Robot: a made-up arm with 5 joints. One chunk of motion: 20 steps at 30 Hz.
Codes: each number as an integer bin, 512 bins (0 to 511) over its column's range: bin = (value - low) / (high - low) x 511, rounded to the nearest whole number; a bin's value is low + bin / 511 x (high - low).
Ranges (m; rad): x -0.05..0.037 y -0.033..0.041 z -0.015..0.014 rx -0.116..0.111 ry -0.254..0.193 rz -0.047..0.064
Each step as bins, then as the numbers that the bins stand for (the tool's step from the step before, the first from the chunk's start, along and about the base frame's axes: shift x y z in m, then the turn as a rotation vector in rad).
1 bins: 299 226 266 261 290 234
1 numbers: 0.00091 -0.00027 0.00010 -0.00006 -0.00032 0.00383
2 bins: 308 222 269 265 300 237
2 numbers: 0.00244 -0.00085 0.00027 0.00172 0.00843 0.00448
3 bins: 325 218 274 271 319 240
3 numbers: 0.00533 -0.00143 0.00055 0.00439 0.02505 0.00513
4 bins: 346 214 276 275 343 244
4 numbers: 0.00891 -0.00201 0.00066 0.00616 0.04604 0.00600
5 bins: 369 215 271 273 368 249
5 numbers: 0.01282 -0.00186 0.00038 0.00527 0.06791 0.00709
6 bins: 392 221 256 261 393 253
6 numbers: 0.01674 -0.00100 -0.00047 -0.00006 0.08978 0.00796
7 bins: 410 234 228 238 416 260
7 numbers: 0.01980 0.00089 -0.00206 -0.01027 0.10990 0.00948
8 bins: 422 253 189 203 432 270
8 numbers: 0.02185 0.00364 -0.00427 -0.02582 0.12389 0.01165
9 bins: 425 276 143 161 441 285
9 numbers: 0.02236 0.00697 -0.00688 -0.04448 0.13177 0.01491
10 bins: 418 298 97 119 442 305
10 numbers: 0.02117 0.01015 -0.00950 -0.06314 0.13264 0.01925
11 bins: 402 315 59 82 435 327
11 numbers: 0.01844 0.01262 -0.01165 -0.07957 0.12652 0.02403
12 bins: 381 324 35 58 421 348
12 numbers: 0.01487 0.01392 -0.01301 -0.09023 0.11427 0.02859
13 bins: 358 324 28 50 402 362
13 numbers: 0.01095 0.01392 -0.01341 -0.09379 0.09765 0.03163
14 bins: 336 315 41 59 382 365
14 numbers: 0.00721 0.01262 -0.01267 -0.08979 0.08016 0.03229
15 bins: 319 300 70 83 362 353
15 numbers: 0.00431 0.01044 -0.01103 -0.07913 0.06266 0.02968
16 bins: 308 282 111 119 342 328
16 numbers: 0.00244 0.00784 -0.00870 -0.06314 0.04517 0.02425
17 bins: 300 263 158 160 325 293
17 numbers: 0.00108 0.00509 -0.00603 -0.04492 0.03030 0.01665
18 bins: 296 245 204 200 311 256
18 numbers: 0.00040 0.00248 -0.00342 -0.02715 0.01805 0.00861
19 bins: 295 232 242 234 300 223
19 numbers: 0.00023 0.00060 -0.00127 -0.01205 0.00843 0.00144
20 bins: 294 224 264 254 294 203
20 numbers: 0.00005 -0.00056 -0.00002 -0.00317 0.00318 -0.00290
